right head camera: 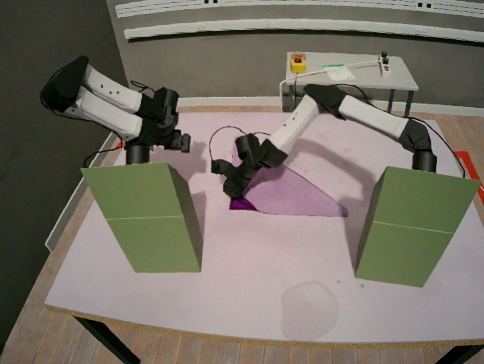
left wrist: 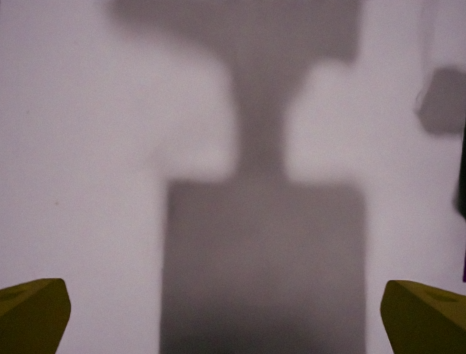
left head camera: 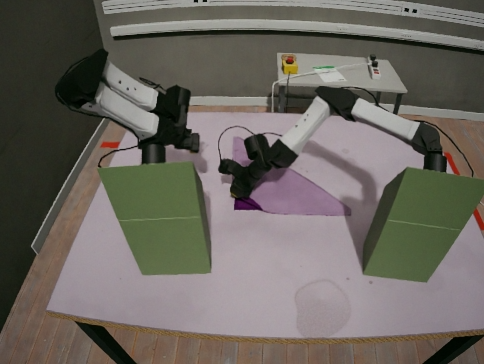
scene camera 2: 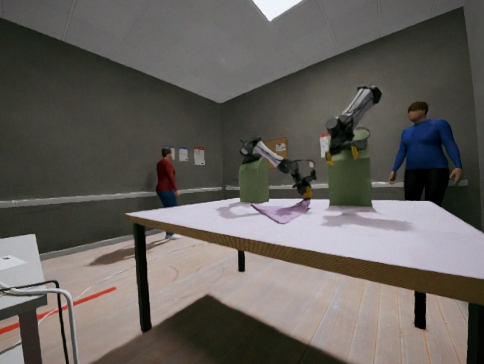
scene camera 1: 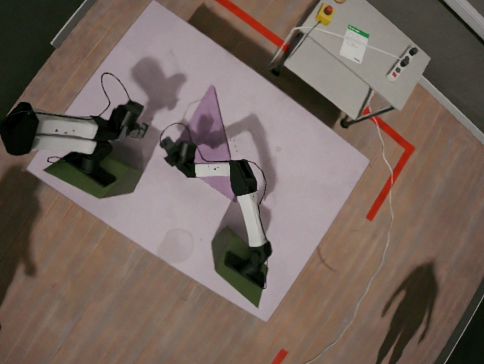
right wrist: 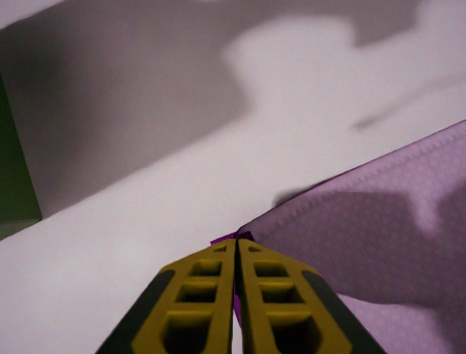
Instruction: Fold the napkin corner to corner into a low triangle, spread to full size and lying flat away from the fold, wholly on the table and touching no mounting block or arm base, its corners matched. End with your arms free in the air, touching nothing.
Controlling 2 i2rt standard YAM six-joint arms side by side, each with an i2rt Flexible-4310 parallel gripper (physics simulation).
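The napkin is folded over into a rough triangle, pale purple side up. A small dark purple corner of the lower layer shows beyond the upper layer, at the front left of the napkin in the head views. My right gripper is shut on the upper corner of the napkin, low over that lower corner; the fingers partly hide how the corners line up. My left gripper is open and empty, high above the table.
Green mounting blocks stand left and right of the napkin on the table, apart from it. A side table stands beyond the far edge. Two people stand in the room.
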